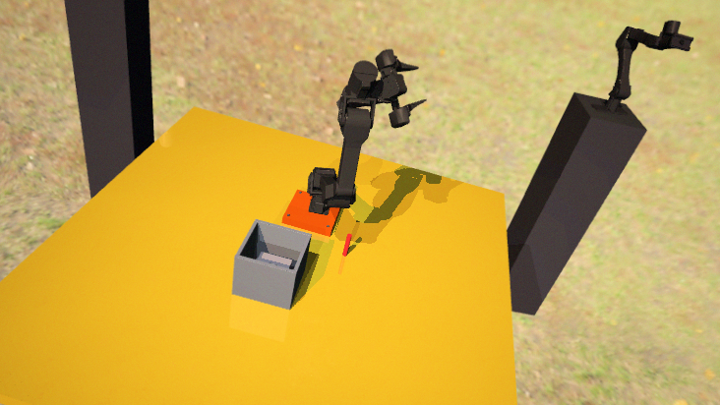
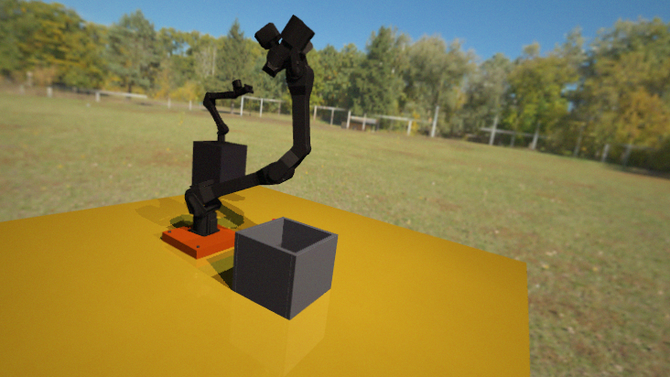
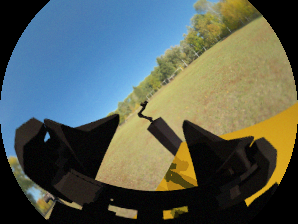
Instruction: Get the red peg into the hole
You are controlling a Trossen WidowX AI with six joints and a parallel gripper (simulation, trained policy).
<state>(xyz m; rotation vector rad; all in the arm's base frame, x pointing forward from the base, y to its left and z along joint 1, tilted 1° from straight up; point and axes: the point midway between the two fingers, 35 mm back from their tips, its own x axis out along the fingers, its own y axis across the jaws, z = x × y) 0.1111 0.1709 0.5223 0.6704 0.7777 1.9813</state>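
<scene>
My gripper tip is now 52 cm above the red peg, 9 cm to the left of it and 7 cm short of it. From my gripper tip the other things lie so: grey plate: 51 cm below, 29 cm to the right, 24 cm ahead.
</scene>
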